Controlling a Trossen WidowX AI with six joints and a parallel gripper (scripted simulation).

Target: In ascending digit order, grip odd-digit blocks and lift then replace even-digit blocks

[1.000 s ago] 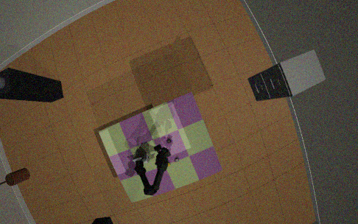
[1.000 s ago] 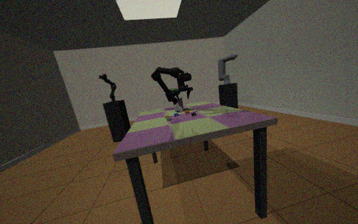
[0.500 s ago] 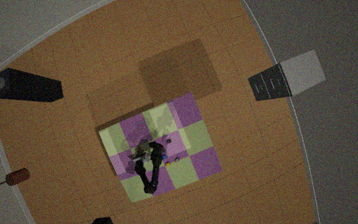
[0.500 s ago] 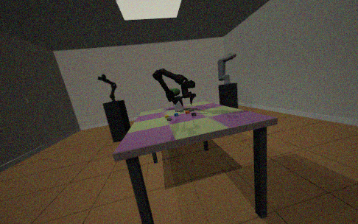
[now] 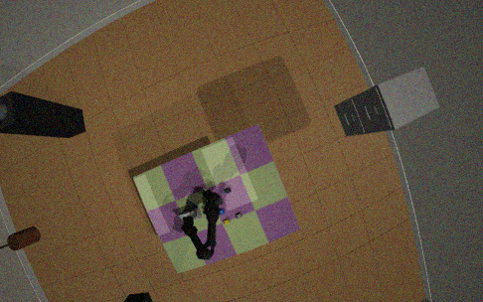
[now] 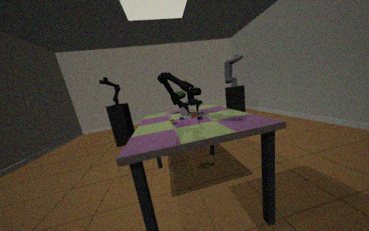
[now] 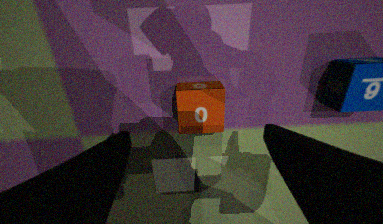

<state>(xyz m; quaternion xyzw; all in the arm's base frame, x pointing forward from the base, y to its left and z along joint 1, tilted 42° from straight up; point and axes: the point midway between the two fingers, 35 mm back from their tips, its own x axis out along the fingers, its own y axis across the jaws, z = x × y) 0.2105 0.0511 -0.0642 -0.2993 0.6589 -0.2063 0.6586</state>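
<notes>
My gripper tip is now 3 cm above the orange block and 1 cm short of it. Also, from my gripper tip: dark block: 13 cm ahead, 4 cm to the left, 3 cm below; then blue block: 11 cm to the right, 3 cm below, 3 cm ahead; then yellow block: 20 cm to the right, 5 cm ahead, 3 cm below.
</notes>
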